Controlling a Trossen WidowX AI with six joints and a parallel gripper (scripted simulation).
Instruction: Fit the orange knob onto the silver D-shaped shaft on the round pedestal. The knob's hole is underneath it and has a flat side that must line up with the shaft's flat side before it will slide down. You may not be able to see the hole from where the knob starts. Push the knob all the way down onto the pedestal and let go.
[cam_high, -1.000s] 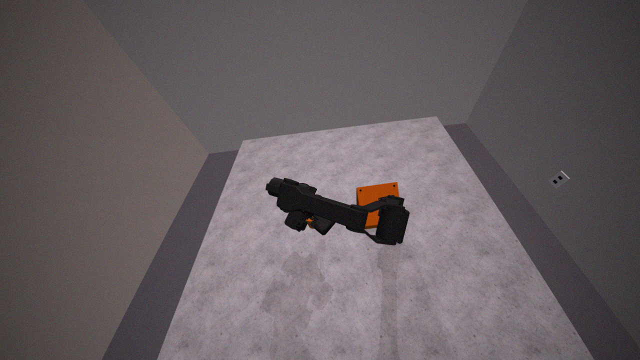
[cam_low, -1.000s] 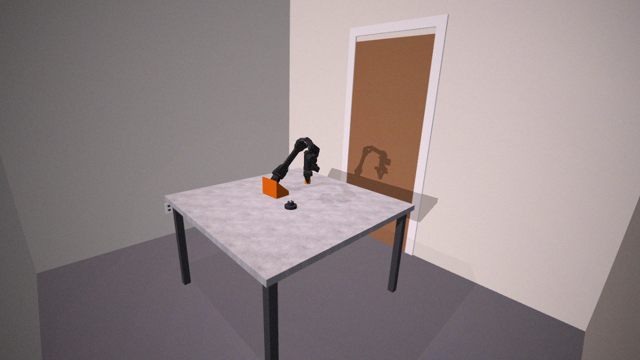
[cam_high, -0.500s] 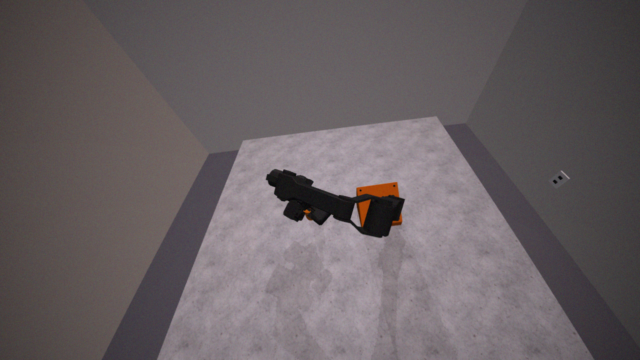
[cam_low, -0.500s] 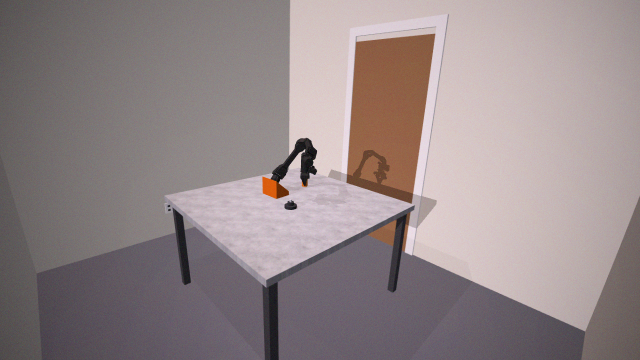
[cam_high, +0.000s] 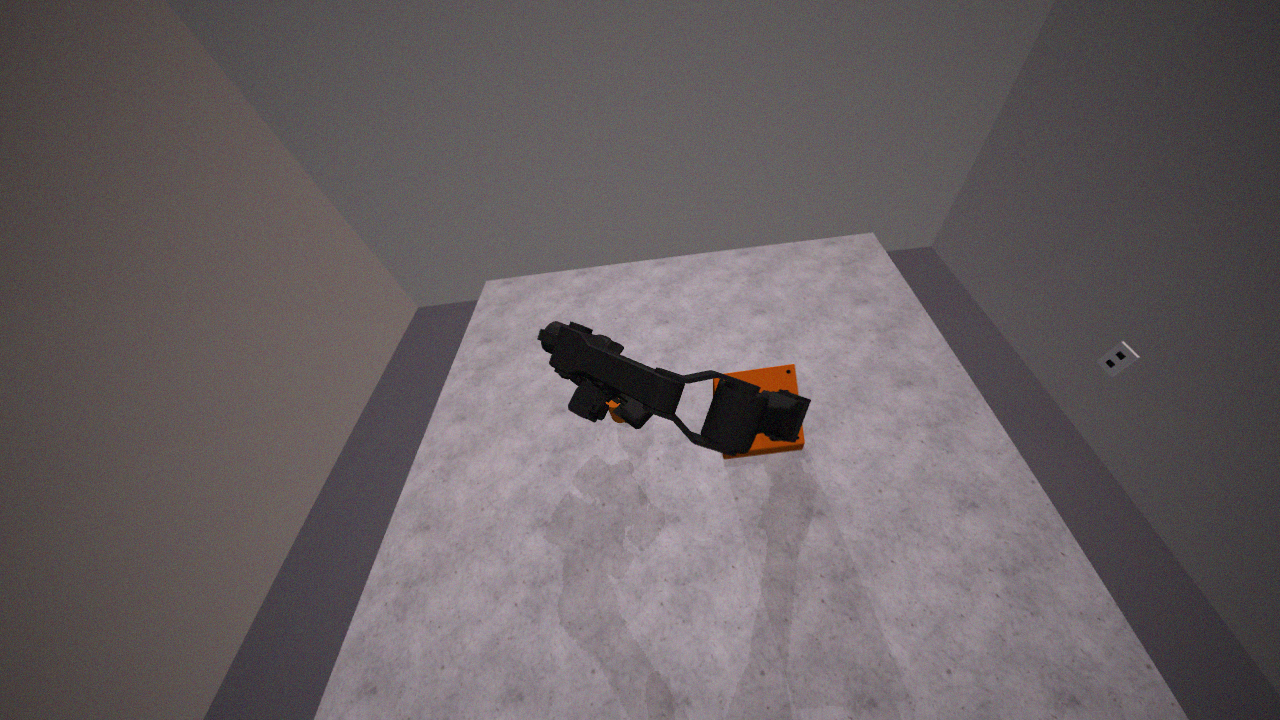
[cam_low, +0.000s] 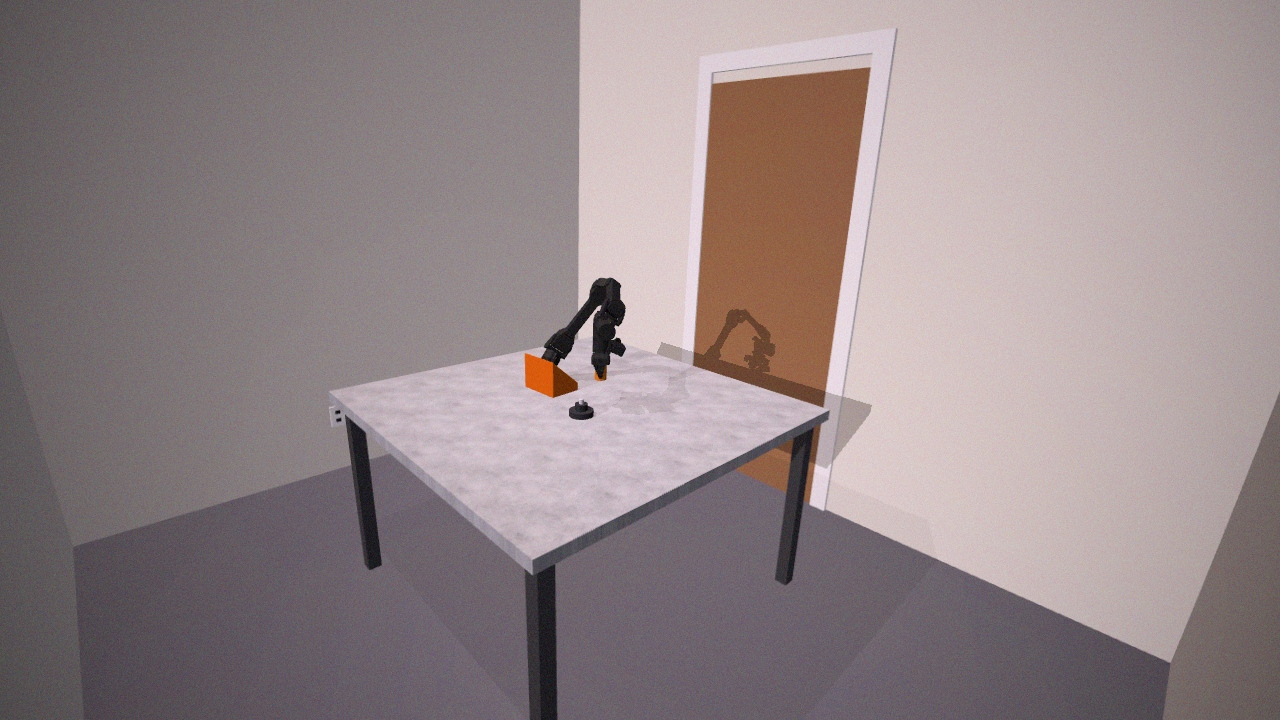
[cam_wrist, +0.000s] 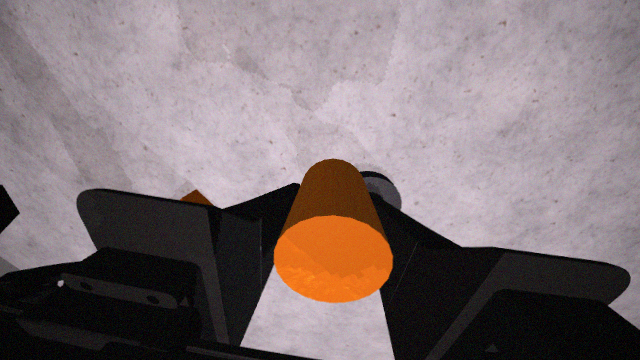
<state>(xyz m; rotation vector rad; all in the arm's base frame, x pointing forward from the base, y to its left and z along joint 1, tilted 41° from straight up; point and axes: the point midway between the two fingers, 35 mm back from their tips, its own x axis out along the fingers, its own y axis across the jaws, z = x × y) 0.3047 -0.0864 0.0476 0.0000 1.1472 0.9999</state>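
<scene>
My gripper tip is now 90 mm above the round pedestal, 80 mm to the left of it and 10 mm past it. From my gripper tip the other things lie so: orange knob (40 mm above).
</scene>
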